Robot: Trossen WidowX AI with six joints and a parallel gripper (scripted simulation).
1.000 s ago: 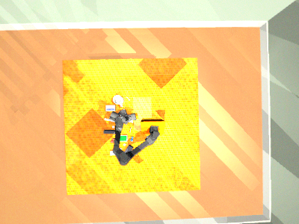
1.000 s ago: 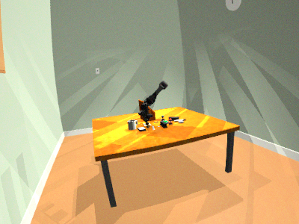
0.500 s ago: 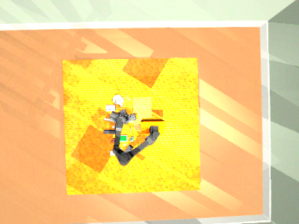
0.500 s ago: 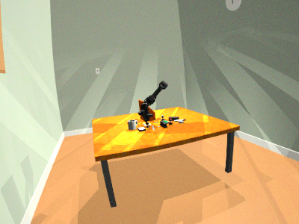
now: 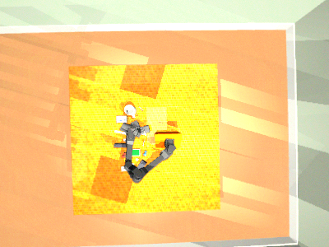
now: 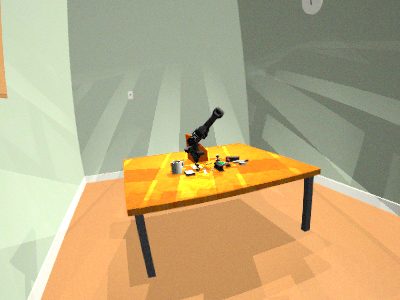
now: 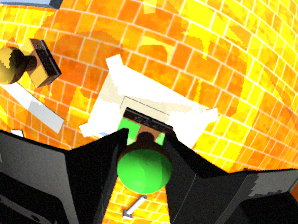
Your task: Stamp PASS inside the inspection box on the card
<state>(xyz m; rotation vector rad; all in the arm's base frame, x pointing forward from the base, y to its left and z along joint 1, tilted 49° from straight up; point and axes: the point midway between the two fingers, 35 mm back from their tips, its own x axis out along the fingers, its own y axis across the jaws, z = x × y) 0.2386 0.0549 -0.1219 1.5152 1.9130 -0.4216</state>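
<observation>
The white card is 40 mm below my gripper tip. Also, from my gripper tip: green-topped stamp (right at my gripper tip); then white mug (80 mm ahead, 150 mm to the right); then green flat pad (30 mm ahead, 190 mm to the left, 30 mm below).
</observation>
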